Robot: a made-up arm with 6 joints. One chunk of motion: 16 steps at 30 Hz.
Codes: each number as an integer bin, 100 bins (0 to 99) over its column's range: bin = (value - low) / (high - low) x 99, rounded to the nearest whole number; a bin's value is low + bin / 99 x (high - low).
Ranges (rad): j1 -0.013..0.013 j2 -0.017..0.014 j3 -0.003..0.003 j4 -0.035..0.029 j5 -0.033..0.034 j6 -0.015..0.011
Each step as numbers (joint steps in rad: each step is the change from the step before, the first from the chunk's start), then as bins.
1 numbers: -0.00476 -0.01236 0.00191 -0.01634 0.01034 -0.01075
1 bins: 31 15 81 29 64 16
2 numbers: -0.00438 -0.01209 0.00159 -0.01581 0.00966 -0.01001
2 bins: 33 16 76 30 63 19
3 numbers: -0.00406 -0.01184 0.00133 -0.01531 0.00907 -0.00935
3 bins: 34 16 71 30 62 22
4 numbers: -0.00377 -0.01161 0.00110 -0.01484 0.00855 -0.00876
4 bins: 35 17 68 31 61 24
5 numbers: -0.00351 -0.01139 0.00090 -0.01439 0.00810 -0.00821
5 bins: 36 18 64 32 61 26
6 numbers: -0.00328 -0.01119 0.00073 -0.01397 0.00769 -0.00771
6 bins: 37 19 62 33 60 28
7 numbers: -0.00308 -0.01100 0.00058 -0.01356 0.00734 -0.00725
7 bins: 38 19 59 33 60 30
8 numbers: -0.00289 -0.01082 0.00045 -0.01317 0.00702 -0.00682
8 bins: 38 20 57 34 59 31
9 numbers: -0.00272 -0.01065 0.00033 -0.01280 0.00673 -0.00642
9 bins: 39 20 55 34 59 33
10 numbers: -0.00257 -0.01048 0.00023 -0.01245 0.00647 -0.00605
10 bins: 40 21 53 35 58 34
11 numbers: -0.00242 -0.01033 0.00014 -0.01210 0.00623 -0.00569
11 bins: 40 21 52 35 58 35
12 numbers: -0.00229 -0.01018 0.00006 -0.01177 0.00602 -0.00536
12 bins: 41 22 50 36 58 37
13 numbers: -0.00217 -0.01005 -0.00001 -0.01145 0.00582 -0.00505
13 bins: 41 22 49 36 57 38
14 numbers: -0.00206 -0.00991 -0.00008 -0.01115 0.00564 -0.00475
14 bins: 42 23 48 37 57 39
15 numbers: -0.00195 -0.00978 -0.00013 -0.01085 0.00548 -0.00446
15 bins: 42 23 47 37 57 40
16 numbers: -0.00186 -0.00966 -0.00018 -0.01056 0.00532 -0.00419
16 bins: 42 23 47 38 57 41
